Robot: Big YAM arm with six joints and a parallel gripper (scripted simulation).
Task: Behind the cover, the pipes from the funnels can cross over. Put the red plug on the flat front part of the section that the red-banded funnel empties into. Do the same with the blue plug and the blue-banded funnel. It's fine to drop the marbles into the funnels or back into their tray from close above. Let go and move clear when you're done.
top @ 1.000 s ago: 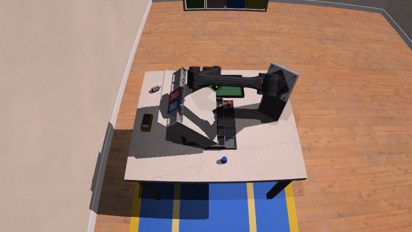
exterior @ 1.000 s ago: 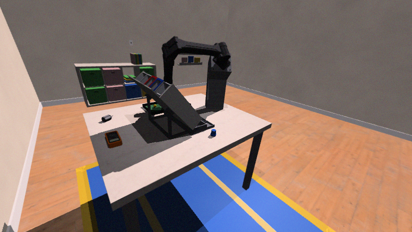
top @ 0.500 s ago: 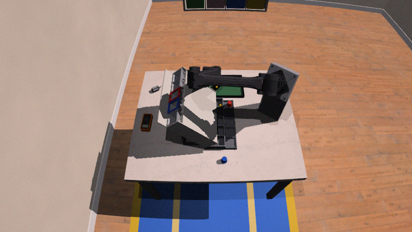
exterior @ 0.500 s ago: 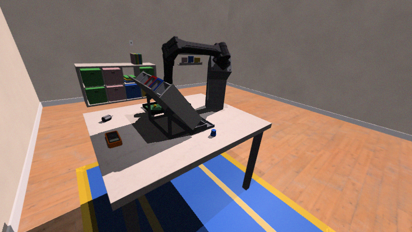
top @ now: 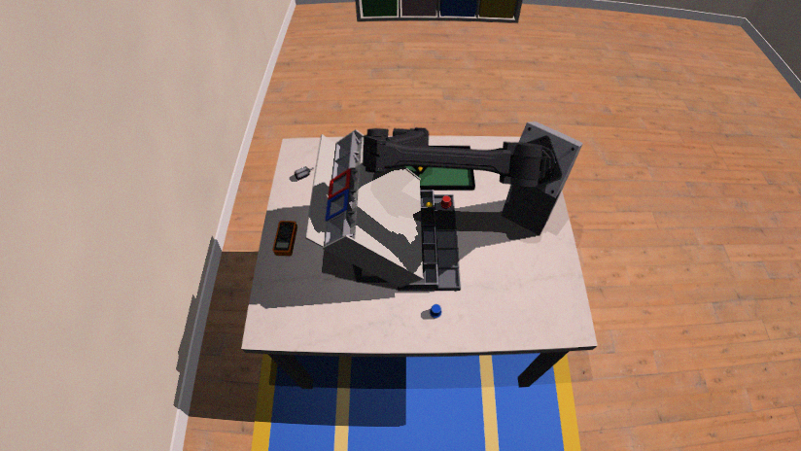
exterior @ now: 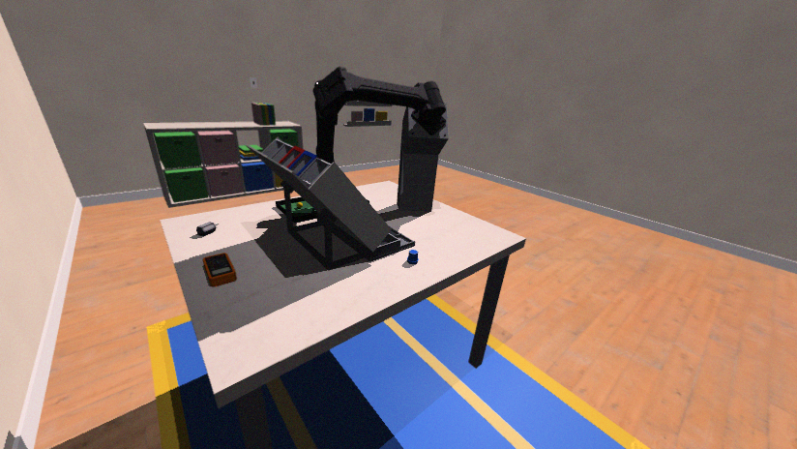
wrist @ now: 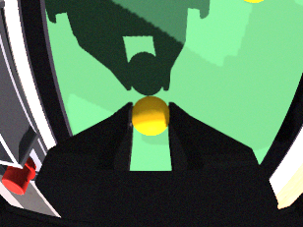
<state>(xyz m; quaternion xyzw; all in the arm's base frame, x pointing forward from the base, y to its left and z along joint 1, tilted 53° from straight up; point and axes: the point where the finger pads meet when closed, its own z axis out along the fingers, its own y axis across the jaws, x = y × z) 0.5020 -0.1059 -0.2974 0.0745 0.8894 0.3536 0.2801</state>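
Right now the green marble tray is 30 mm to the right of my hand, 20 mm below it and 20 mm behind it. From my hand the other things lie so: sloped grey cover 310 mm to the left, 180 mm above, 80 mm ahead; then orange device 470 mm ahead, 330 mm to the left, 10 mm below.
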